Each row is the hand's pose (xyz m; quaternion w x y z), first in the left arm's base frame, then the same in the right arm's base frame.
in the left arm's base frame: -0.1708 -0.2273 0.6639 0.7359 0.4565 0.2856 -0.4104
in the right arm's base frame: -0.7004 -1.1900 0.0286 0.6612 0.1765 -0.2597 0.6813
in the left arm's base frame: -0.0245 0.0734 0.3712 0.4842 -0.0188 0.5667 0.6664
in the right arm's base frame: -0.7452 -0.7969 -0.1740 0.1320 -0.8956 -0.2041 0.3726
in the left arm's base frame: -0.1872 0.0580 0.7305 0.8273 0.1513 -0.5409 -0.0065
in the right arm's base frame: -0.7511 -1.1820 -0.2604 0.2198 -0.2943 0.6563 -0.6591
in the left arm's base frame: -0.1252 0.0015 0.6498 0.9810 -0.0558 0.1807 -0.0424
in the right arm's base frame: -0.7648 -1.1011 -0.1778 0.3682 -0.1710 -0.7477 0.5255
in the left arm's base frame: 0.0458 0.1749 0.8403 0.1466 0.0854 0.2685 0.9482
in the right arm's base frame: -1.0216 -1.1594 -0.3398 0.3291 0.8801 -0.0766 -0.3335
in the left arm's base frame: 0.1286 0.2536 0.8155 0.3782 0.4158 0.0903 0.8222
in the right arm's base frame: -1.0953 -1.0852 -0.3921 0.3118 0.6252 -0.0506 -0.7136
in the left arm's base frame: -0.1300 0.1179 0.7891 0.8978 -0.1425 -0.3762 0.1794
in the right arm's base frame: -0.8351 -1.1965 -0.3154 0.2159 0.0156 0.8367 -0.5031
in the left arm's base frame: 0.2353 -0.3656 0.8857 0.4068 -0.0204 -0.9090 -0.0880
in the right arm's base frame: -1.1407 -1.2653 0.2122 0.5558 -0.5775 0.5243 -0.2876
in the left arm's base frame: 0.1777 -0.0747 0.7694 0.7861 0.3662 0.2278 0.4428
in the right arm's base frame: -1.0771 -1.1098 -0.0584 0.1051 -0.4635 -0.2933 0.8295
